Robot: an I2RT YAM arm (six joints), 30 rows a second.
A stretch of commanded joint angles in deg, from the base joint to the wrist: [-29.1 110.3 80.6 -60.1 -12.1 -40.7]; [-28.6 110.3 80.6 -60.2 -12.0 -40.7]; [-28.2 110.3 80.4 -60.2 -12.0 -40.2]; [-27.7 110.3 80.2 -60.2 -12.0 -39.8]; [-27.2 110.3 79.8 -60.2 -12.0 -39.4]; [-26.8 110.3 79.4 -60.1 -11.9 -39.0]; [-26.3 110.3 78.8 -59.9 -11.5 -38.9]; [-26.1 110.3 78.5 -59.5 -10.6 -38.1]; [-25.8 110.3 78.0 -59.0 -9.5 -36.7]
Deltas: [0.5 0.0 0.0 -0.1 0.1 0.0]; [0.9 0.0 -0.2 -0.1 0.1 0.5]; [1.4 0.0 -0.4 -0.1 0.1 0.9]; [1.9 0.0 -0.8 -0.1 0.1 1.3]; [2.3 0.0 -1.2 0.0 0.2 1.7]; [2.8 0.0 -1.8 0.2 0.6 1.8]; [3.0 0.0 -2.1 0.6 1.5 2.6]; [3.3 0.0 -2.6 1.1 2.6 4.0]
